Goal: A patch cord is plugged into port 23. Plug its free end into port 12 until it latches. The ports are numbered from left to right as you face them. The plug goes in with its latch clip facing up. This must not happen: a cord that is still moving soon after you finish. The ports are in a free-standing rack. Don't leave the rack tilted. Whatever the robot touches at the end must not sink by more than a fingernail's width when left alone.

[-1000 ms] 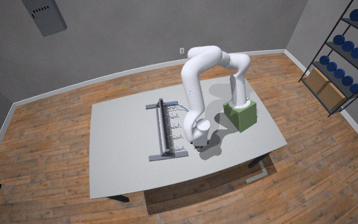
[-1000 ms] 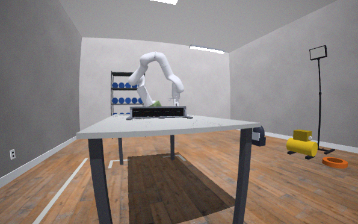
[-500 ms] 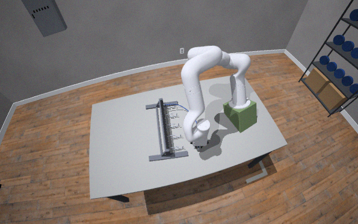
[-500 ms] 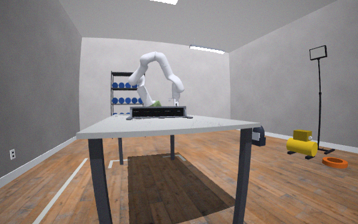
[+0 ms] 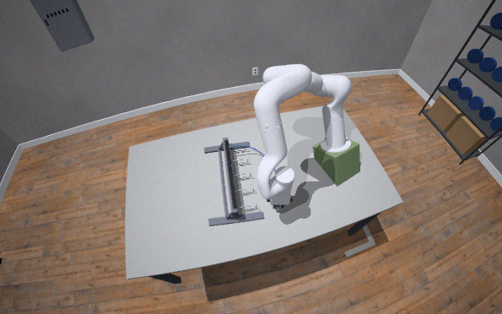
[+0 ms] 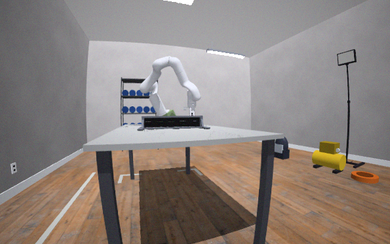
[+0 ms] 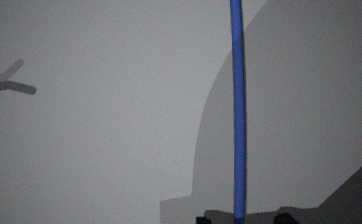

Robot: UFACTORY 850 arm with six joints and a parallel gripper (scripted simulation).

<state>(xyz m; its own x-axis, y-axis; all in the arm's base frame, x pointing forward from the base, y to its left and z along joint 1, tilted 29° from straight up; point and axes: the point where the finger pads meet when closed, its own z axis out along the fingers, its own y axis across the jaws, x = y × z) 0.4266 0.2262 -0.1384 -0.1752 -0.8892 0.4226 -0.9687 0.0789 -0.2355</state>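
Now: the plug 20 mm to the left of my hand and 20 mm below it.
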